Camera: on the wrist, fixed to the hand. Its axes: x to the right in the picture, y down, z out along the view.
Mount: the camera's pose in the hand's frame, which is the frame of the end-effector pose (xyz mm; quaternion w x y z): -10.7 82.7 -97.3 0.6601 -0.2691 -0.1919 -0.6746
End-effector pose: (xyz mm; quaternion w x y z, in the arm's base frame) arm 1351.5 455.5 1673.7 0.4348 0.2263 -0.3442 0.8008
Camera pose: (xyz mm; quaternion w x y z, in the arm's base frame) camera 1280.4 490.7 1573.0 0.8220 0.4182 -0.3735 0.0992
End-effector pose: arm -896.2 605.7 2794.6 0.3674 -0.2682 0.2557 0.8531
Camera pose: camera -926.9 489.3 2750.7 0.7949 -0.2847 -0.3122 0.4355
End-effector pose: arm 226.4 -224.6 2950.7 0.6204 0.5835 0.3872 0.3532
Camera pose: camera 135.9 -184.5 3032.0 0.8791 0.0248 0.4351 -0.1931
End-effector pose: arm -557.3 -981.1 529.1 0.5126 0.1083 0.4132 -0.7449
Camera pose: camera -507.4 -914.2 431.8 0.0557 0.4881 -0.4479 0.7470
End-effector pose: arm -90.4 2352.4 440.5 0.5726 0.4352 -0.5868 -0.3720
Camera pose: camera -0.9 2396.9 520.7 0.1315 0.4576 -0.1035 -0.8732
